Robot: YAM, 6 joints.
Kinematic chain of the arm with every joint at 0, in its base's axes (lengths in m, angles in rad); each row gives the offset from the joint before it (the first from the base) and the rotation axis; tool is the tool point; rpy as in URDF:
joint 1: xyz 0 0 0.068 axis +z
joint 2: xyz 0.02 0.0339 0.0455 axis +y
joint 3: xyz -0.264 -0.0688 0 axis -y
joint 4: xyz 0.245 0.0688 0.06 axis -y
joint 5: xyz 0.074 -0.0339 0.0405 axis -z
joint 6: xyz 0.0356 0 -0.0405 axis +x
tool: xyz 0 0 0 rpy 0 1.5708 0
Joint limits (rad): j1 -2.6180..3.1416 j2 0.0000..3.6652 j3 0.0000..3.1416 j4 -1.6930..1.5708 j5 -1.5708..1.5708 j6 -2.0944..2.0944
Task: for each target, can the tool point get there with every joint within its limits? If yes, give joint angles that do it. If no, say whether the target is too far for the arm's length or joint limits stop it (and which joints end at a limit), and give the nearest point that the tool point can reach.
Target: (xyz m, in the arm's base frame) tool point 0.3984 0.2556 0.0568
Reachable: yes | joints 0.5398 2.3643 1.3762 0.2670 -0.4189 0.4848
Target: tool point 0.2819 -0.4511 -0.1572
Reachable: yes | joints -1.0681 3.2956 2.2007 0.6547 -0.9872 -0.6382
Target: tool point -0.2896 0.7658 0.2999
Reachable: no: too far | nearest point -0.2227 0.5888 0.2557 | short by 0.194 m
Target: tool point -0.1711 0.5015 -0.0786
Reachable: yes | joints 1.9278 2.9302 2.0279 -0.1506 0.4334 1.5509
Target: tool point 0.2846 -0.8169 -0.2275
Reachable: no: too far | nearest point 0.1975 -0.5669 -0.1207 | short by 0.285 m
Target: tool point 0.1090 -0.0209 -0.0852
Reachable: yes | joints -0.1807 2.7273 0.6811 -0.5199 0.0274 -1.5413
